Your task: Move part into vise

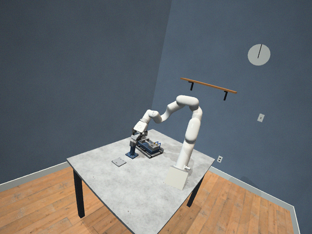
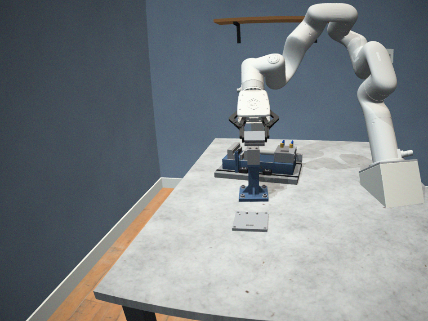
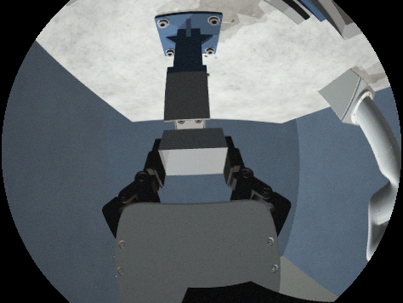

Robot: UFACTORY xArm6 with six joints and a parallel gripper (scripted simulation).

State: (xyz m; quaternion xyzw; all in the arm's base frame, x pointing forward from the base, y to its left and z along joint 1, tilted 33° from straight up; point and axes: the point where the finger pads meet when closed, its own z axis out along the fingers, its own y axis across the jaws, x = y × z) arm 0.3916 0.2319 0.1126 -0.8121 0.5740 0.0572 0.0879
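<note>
Now: hand 1 cm to the right of the part and 1 cm above it. Also, from my hand: cylinder rod (19 cm to the right, 11 cm below, 1 cm ahead); work stop post (13 cm below, 12 cm to the right, 10 cm ahead); work stop (14 cm to the right, 10 cm below, 10 cm ahead).
</note>
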